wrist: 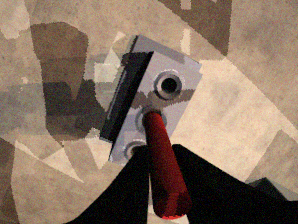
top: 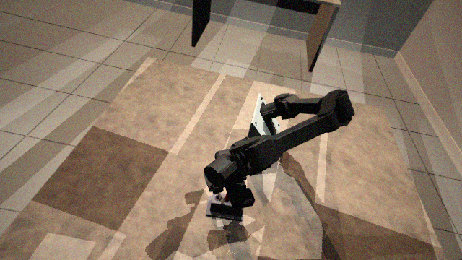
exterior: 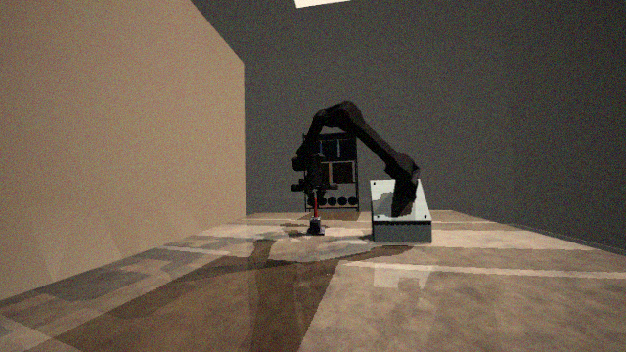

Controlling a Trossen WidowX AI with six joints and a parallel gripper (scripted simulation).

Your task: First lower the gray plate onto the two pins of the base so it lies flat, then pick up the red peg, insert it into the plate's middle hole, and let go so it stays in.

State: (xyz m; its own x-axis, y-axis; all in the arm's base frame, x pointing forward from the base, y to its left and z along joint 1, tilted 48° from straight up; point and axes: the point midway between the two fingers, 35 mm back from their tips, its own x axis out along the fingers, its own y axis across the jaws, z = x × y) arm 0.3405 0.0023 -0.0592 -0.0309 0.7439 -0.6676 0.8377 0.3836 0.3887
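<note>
My gripper tip is now right at the red peg. Round my gripper tip: flat base (90 mm below); gray plate (50 mm below).
</note>
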